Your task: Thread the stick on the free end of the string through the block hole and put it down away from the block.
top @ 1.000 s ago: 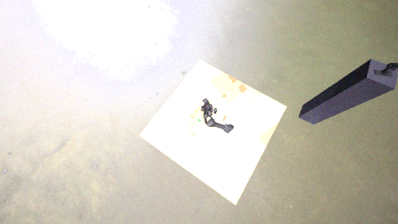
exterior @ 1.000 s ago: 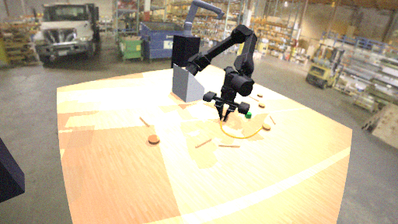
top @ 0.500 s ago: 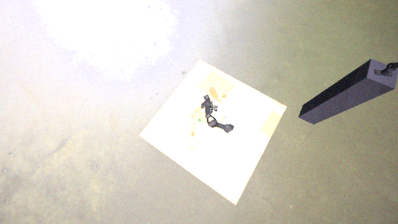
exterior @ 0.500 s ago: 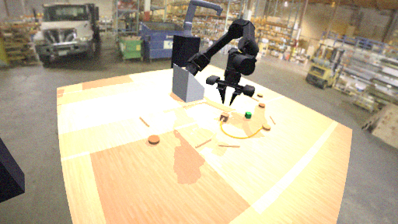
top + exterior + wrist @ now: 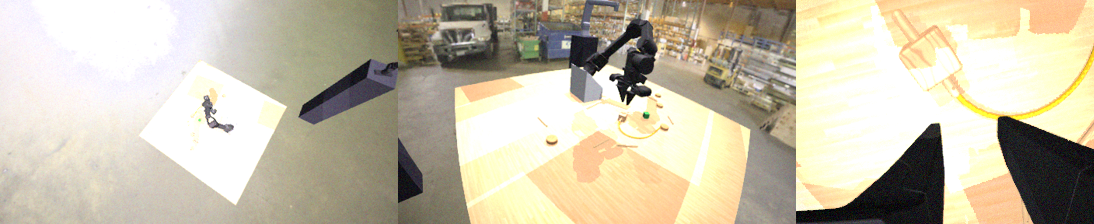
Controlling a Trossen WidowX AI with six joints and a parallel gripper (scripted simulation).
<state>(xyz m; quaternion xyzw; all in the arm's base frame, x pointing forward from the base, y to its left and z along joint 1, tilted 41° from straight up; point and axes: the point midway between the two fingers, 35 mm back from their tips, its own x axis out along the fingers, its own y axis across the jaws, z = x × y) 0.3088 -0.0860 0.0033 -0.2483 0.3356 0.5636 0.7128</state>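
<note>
The wooden block is 10 mm behind my gripper tip, 20 mm to the left of it and 80 mm below it. Also, from my gripper tip: green object: 50 mm ahead, 140 mm to the left, 80 mm below; then thin wooden stick: 10 mm behind, 10 mm to the left, 80 mm below; then round wooden button: 150 mm ahead, 130 mm to the left, 80 mm below.
</note>
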